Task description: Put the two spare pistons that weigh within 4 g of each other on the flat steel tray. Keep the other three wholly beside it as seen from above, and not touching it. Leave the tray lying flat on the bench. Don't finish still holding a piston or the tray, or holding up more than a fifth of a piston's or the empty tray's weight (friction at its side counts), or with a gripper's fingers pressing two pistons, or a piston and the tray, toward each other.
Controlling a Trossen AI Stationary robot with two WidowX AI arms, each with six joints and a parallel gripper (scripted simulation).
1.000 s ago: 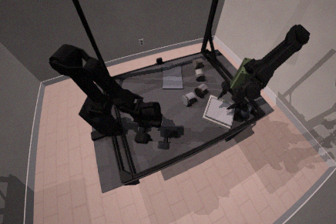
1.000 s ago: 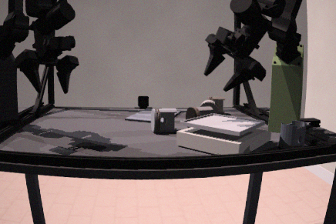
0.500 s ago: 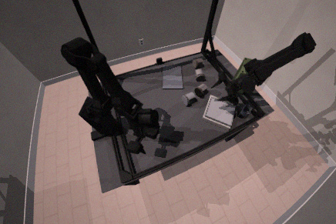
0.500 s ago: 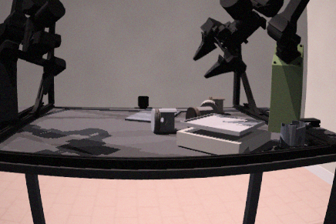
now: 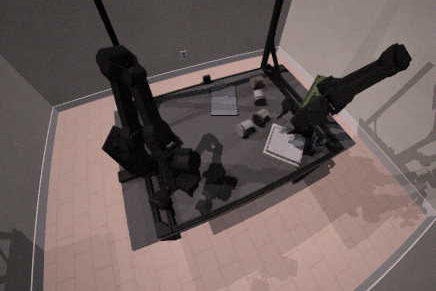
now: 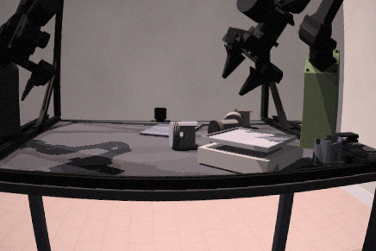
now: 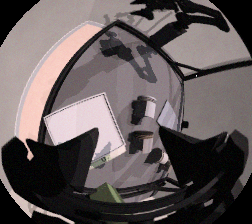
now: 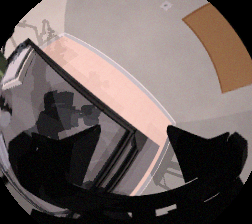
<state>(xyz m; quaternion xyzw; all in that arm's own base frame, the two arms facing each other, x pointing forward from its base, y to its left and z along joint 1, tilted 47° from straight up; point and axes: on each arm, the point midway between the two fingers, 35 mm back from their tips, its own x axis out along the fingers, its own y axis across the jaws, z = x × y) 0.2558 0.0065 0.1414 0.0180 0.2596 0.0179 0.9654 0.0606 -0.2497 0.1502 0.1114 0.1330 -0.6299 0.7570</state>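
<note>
Right now the white scale pan is 15 cm below my left hand, 3 cm to the left of it and 3 cm ahead of it. From my left hand the other things lie so: flat grey steel tray 38 cm behind, 20 cm below, 15 cm to the right; piston 42 cm behind, 17 cm below, 9 cm to the left.
</note>
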